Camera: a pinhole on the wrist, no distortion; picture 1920 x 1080 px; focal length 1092.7 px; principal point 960.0 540.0 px. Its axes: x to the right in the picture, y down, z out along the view. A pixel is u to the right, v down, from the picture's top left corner.
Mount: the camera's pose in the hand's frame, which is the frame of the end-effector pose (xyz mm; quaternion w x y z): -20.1 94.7 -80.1 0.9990 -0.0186 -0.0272 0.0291
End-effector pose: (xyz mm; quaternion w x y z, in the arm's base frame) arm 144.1 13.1 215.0 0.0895 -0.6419 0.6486 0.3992
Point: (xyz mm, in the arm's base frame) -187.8 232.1 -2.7
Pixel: 1125.0 682.5
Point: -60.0 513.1 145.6
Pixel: 439.9 512.5
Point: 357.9 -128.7 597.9
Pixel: behind the camera
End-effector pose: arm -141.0 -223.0 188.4 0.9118 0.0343 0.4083 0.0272
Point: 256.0 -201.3 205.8
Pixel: 1814.2 211.9
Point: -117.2 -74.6 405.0
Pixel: 528.8 845.1
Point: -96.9 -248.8 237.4
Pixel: outside the picture
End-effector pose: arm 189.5 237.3 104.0 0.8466 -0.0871 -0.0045 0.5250
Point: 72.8 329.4 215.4
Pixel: 1234.7 648.9
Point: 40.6 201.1 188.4
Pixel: 492.3 584.3
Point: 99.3 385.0 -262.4
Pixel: behind the camera
